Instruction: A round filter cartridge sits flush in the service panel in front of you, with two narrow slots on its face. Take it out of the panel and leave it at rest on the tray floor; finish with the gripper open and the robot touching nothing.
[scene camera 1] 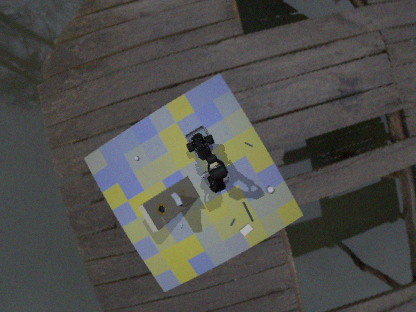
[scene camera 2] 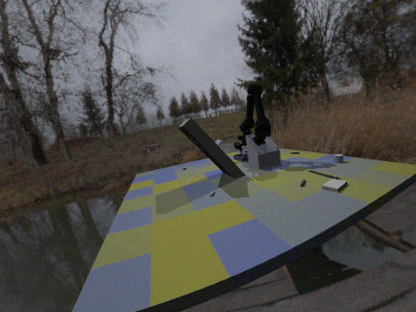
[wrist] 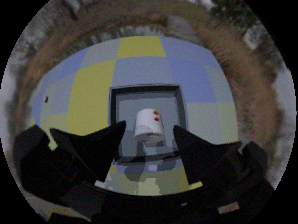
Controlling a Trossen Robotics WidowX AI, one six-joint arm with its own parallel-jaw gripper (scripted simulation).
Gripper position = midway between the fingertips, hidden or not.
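Observation:
I see a service panel (scene camera 1: 159, 210), and I see the same service panel (scene camera 2: 189, 127) from the other camera. A white round cartridge (wrist: 148, 129) is in view too. As for my gripper (wrist: 150, 126), it is open and holds nothing.

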